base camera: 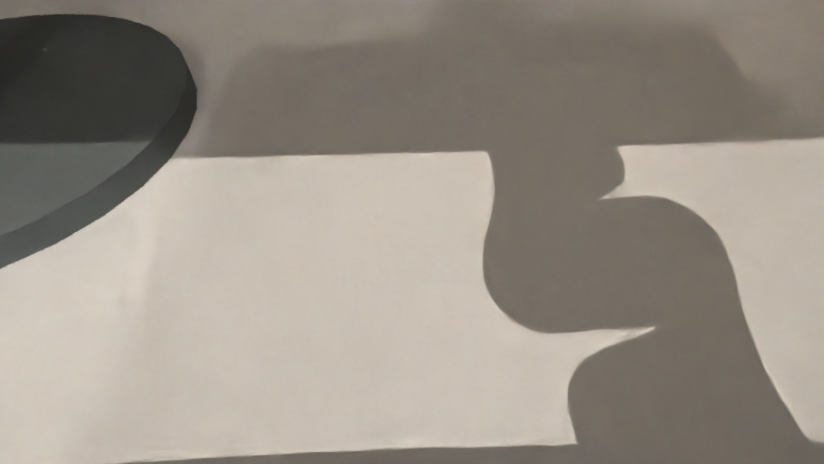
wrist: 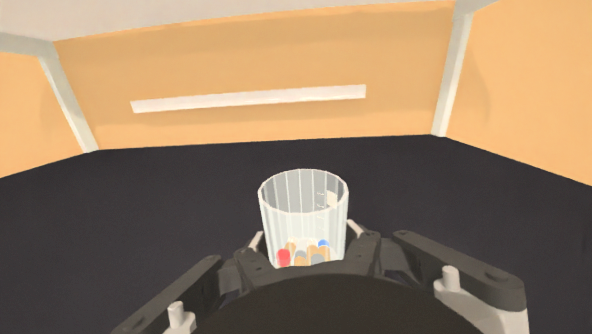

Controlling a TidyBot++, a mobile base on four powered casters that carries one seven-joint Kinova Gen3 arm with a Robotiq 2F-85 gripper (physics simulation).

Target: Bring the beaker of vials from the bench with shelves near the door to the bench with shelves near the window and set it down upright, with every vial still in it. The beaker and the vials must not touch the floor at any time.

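A clear beaker (wrist: pixel 303 220) with white graduation marks stands upright between the fingertips in the wrist view, its open rim facing up. Several vials lie low inside it, among them one with a red cap (wrist: pixel 283 257), one with a blue cap (wrist: pixel 323 244) and some with grey caps. My gripper (wrist: pixel 305 236) is shut on the beaker, one finger on each side. The beaker's lowest part is hidden behind the gripper body. Whether the beaker touches the dark surface below it, I cannot tell. Neither the beaker nor the gripper shows in the base camera view.
In the wrist view a black surface (wrist: pixel 150 200) spreads below an orange back panel (wrist: pixel 250 60), with a white bar (wrist: pixel 250 98) across it and pale posts (wrist: pixel 452 75) at both corners. In the base camera view a dark round disc (base camera: pixel 86 86) is at the upper left above the pale floor (base camera: pixel 317 259).
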